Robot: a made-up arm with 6 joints.
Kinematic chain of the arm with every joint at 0, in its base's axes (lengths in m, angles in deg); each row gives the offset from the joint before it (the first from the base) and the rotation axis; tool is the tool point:
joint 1: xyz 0 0 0.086 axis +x
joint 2: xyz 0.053 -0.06 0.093 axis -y
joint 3: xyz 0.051 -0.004 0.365 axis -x
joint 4: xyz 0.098 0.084 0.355 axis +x
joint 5: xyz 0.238 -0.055 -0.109 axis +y
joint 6: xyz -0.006 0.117 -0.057 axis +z
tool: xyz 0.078 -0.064 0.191
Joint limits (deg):
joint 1: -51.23..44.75
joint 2: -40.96..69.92
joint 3: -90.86..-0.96
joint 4: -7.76..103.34
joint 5: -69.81..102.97
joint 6: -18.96..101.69
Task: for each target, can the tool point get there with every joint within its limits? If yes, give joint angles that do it. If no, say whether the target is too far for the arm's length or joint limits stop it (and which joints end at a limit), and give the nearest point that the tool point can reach.
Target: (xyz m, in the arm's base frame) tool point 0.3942 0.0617 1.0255
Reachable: yes | joints -16.84 13.84 -63.80 63.95 84.48 11.63
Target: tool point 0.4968 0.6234 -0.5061
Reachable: no: joint limits stop it (at a limit: joint 1, joint 2, joint 3, joint 5) | nearest point 0.8308 0.3253 0.0467 | short by 0.711 m
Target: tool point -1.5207 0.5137 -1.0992
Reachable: no: too far | nearest point -0.5937 0.5803 0.3577 | short by 1.728 m
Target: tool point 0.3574 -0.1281 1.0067
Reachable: yes | joints 3.14 17.38 -27.08 43.56 46.09 8.48
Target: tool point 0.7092 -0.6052 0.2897
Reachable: yes | joints 16.67 -27.13 -84.07 56.49 -0.68 77.97
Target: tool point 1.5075 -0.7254 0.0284
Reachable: no: too far | nearest point 1.0118 -0.5473 0.1376 | short by 0.538 m
